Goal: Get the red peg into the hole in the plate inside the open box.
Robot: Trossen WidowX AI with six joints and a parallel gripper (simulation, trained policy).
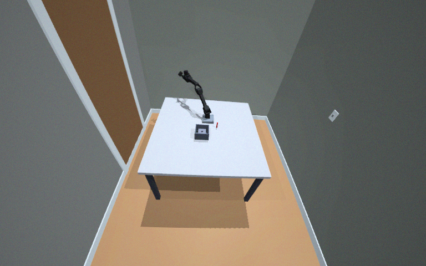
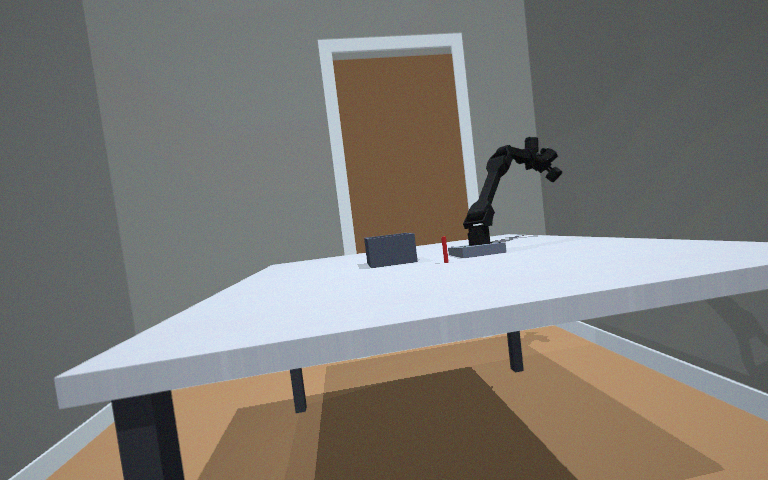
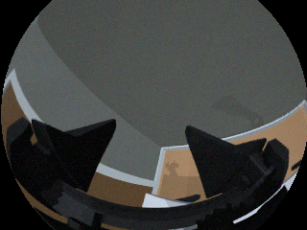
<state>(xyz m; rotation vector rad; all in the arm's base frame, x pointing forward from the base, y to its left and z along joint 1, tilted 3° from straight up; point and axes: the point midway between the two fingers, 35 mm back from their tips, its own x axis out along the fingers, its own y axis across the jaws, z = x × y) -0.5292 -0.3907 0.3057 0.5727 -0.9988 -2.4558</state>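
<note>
Now: the red peg 72 cm ahead of my gripper tip, 55 cm to the left of it and 26 cm below it. Also, from my gripper tip: dark grey box (88 cm ahead, 38 cm to the left, 28 cm below).
</note>
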